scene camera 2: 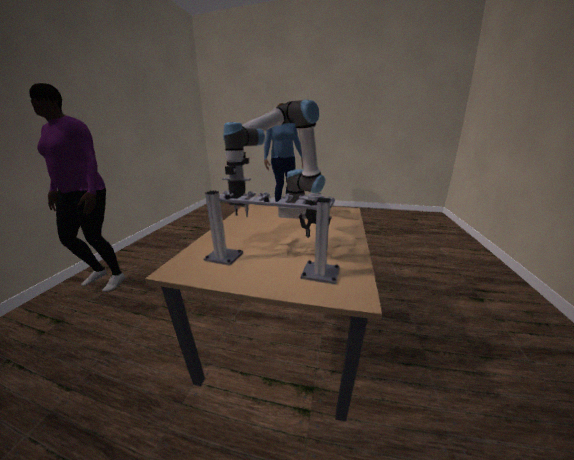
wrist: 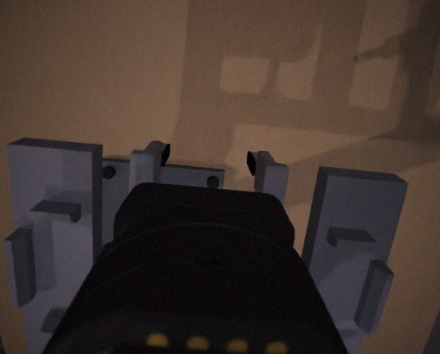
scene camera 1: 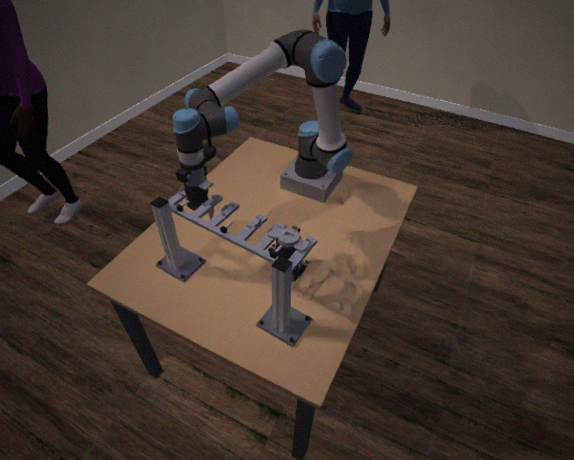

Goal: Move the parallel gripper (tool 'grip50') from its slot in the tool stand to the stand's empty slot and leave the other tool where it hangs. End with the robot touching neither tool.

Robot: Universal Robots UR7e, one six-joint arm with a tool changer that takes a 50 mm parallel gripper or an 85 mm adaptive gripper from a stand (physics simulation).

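Where they show: arm's base, origin of the base link: (scene camera 1: 311, 168).
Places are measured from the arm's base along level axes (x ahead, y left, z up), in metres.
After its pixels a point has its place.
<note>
The parallel gripper is on the arm's wrist. Its fingers (scene camera 2: 242, 215) (wrist: 209, 159) stand apart with nothing between them. Its dark body is upright at the left end slot of the tool stand (scene camera 1: 169, 235) @(x 0.672, y -0.314, z 0.106 m) (scene camera 2: 216, 227) @(x 0.679, y -0.324, z 0.086 m). In scene camera 2 its plate is above the stand's rail and its fingers hang below rail height. In the wrist view the slot's left arm (wrist: 72, 172) @(x 0.511, y -0.288, z 0.201 m) and right arm (wrist: 357, 200) @(x 0.537, y -0.193, z 0.201 m) lie on either side of the body, their pins showing. The stand's middle slot is empty. The adaptive gripper (scene camera 1: 287, 237) (scene camera 2: 308, 225) hangs in the right end slot, apart from the arm.
The stand's right post (scene camera 1: 281, 300) @(x 0.798, y 0.121, z 0.102 m) (scene camera 2: 322, 240) @(x 0.797, y 0.115, z 0.088 m) rises from the table (scene camera 1: 215, 320) @(x 0.820, y -0.099, z -0.081 m) (scene camera 2: 270, 287) @(x 0.858, y -0.075, z -0.081 m). The robot base (scene camera 1: 311, 181) @(x 0.086, y 0.025, z -0.005 m) stands behind the stand. A person in purple (scene camera 2: 72, 155) is at the left, and a person in blue (scene camera 2: 283, 142) is behind the table.
</note>
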